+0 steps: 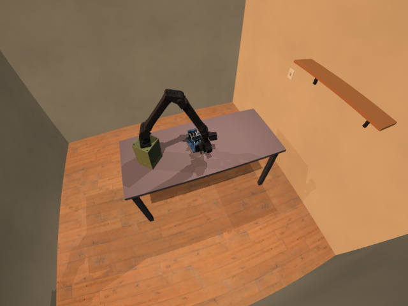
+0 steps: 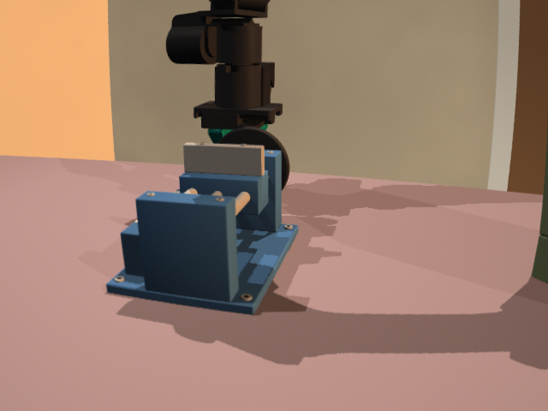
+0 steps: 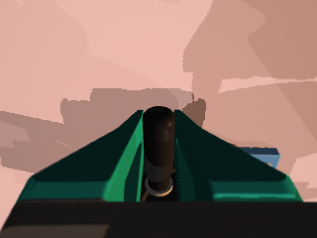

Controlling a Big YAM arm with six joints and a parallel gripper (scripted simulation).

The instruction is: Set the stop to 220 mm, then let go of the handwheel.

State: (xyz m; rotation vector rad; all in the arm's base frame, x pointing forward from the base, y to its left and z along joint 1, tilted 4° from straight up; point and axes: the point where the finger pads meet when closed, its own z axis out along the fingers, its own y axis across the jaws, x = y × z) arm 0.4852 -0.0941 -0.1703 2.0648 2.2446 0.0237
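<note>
Right now the black crank handle is 1 cm to the left of my hand. From my hand the other things lie so: grey stop plate (14 cm to the left, 4 cm above, 3 cm behind).
</note>
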